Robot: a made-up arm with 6 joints. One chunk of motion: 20 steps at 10 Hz.
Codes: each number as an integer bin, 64 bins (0 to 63) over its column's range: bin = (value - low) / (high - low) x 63, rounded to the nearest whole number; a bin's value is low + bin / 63 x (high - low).
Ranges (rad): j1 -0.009..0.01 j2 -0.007..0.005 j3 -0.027..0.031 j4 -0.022..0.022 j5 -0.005..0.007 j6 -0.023..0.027
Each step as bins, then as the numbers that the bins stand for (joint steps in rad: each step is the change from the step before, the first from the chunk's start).
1 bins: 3 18 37 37 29 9
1 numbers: -0.00810 -0.00357 0.00706 0.00384 0.00052 -0.01586
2 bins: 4 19 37 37 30 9
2 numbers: -0.00779 -0.00338 0.00706 0.00384 0.00071 -0.01586
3 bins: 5 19 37 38 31 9
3 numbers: -0.00749 -0.00338 0.00706 0.00454 0.00090 -0.01586
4 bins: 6 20 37 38 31 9
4 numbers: -0.00719 -0.00319 0.00706 0.00454 0.00090 -0.01586
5 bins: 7 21 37 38 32 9
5 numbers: -0.00689 -0.00300 0.00706 0.00454 0.00110 -0.01586
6 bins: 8 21 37 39 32 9
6 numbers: -0.00659 -0.00300 0.00706 0.00524 0.00110 -0.01586
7 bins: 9 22 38 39 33 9
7 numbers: -0.00629 -0.00281 0.00798 0.00524 0.00129 -0.01586
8 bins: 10 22 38 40 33 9
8 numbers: -0.00598 -0.00281 0.00798 0.00594 0.00129 -0.01586
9 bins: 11 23 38 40 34 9
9 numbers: -0.00568 -0.00262 0.00798 0.00594 0.00148 -0.01586
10 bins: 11 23 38 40 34 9
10 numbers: -0.00568 -0.00262 0.00798 0.00594 0.00148 -0.01586
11 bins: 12 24 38 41 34 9
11 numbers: -0.00538 -0.00243 0.00798 0.00663 0.00148 -0.01586
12 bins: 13 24 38 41 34 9
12 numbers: -0.00508 -0.00243 0.00798 0.00663 0.00148 -0.01586
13 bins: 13 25 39 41 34 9
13 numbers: -0.00508 -0.00224 0.00890 0.00663 0.00148 -0.01586
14 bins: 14 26 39 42 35 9
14 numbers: -0.00478 -0.00205 0.00890 0.00733 0.00167 -0.01586
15 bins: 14 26 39 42 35 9
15 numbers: -0.00478 -0.00205 0.00890 0.00733 0.00167 -0.01586
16 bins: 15 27 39 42 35 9
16 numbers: -0.00448 -0.00186 0.00890 0.00733 0.00167 -0.01586
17 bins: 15 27 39 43 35 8
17 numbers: -0.00448 -0.00186 0.00890 0.00803 0.00167 -0.01665
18 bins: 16 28 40 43 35 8
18 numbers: -0.00417 -0.00167 0.00983 0.00803 0.00167 -0.01665
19 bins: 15 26 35 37 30 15
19 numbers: -0.00448 -0.00205 0.00522 0.00384 0.00071 -0.01110
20 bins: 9 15 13 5 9 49
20 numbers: -0.00629 -0.00414 -0.01503 -0.01851 -0.00329 0.01589
